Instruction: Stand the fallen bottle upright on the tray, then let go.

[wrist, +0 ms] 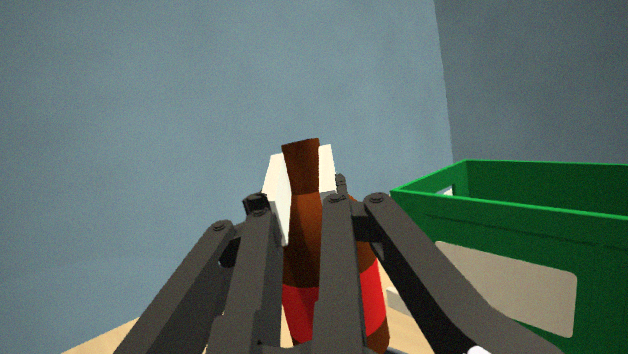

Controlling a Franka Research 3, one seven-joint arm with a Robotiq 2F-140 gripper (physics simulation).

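A brown bottle (306, 215) with a red label stands out between the fingers, its neck pointing up in the wrist view and its base toward the bottom edge. My gripper (304, 168) is shut on the bottle near its neck, with a pale pad on each side. The dark finger links cover part of the bottle's body and label. The tray does not show in the wrist view, and what lies under the bottle's base is hidden.
A green crate (510, 230) with a beige panel on its side stands at the right, close beside the right finger links. A pale strip (397, 301) shows low beside it. Light wooden surface (107, 337) shows at the bottom. Blue-grey walls (200, 75) rise behind.
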